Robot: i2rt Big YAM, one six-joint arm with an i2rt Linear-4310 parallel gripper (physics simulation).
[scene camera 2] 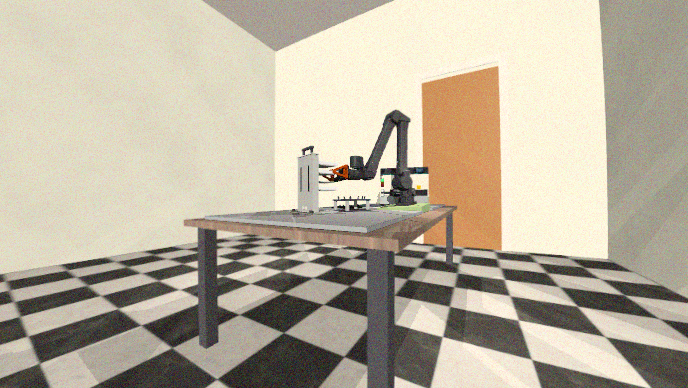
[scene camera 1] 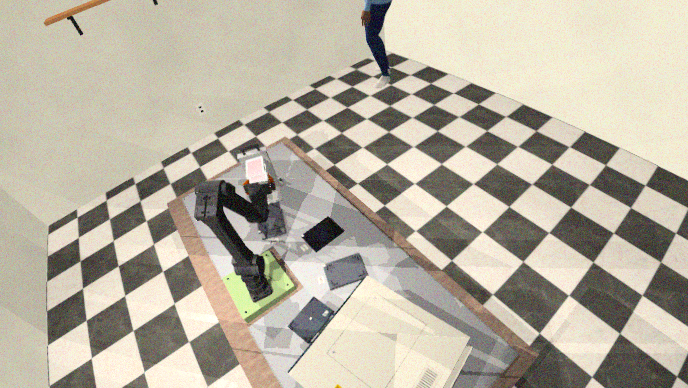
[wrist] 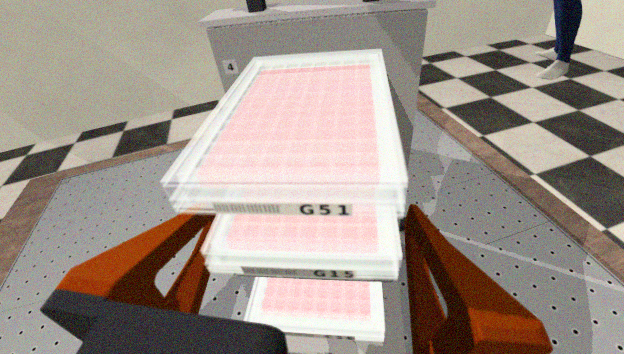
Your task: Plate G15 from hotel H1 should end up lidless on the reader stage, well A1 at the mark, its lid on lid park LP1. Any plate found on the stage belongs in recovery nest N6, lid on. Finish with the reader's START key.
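Frame: origin at the arm's base, x down, y left, z ahead, level; centimetres.
Seen in the pictures: gripper, fingertip midpoint: point(scene camera 2: 326, 172) point(scene camera 1: 258, 176) point(wrist: 314, 205); arm's base at its link origin: point(scene camera 2: 406, 204) point(scene camera 1: 258, 287).
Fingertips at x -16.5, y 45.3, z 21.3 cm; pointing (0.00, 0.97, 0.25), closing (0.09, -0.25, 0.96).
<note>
Offsets run from my fingertips to a thing's top centre. "spot": to the spot under its first point.
Hotel H1 point(scene camera 1: 245, 154) point(scene camera 2: 308, 185) point(wrist: 320, 35) is a grey upright holding several clear lidded plates with pink wells. In the wrist view, plate G51 @(dy +3.0, dx -4.7, dz +0.3 cm) point(wrist: 300, 130) is on top, plate G15 @(dy +2.8, dx -0.8, dz +0.3 cm) point(wrist: 305, 261) is right below it, and a third plate @(dy +3.0, dx +6.9, dz +0.2 cm) point(wrist: 317, 300) is lower. My gripper point(scene camera 1: 258, 183) point(scene camera 2: 332, 174) point(wrist: 314, 205) is open, its orange fingers on either side of the stack around G15, gripping nothing. The cream reader @(dy -100.5, dx -10.6, dz +3.9 cm) point(scene camera 1: 400, 325) stands at the table's other end, a dark flat tray @(dy -72.6, dx +8.6, dz -7.7 cm) point(scene camera 1: 310, 320) beside it. The START key cannot be made out.
A dark raised stand point(scene camera 1: 273, 225) point(scene camera 2: 351, 200) is between hotel and arm base. A black pad @(spot: dy -34.9, dx +17.9, dz +14.5 cm) point(scene camera 1: 323, 233) and a grey nest @(dy -57.2, dx +17.1, dz +13.4 cm) point(scene camera 1: 346, 271) lie farther along the table. The green base plate point(scene camera 1: 240, 302) carries the arm. A person point(scene camera 1: 378, 35) stands beyond the table.
</note>
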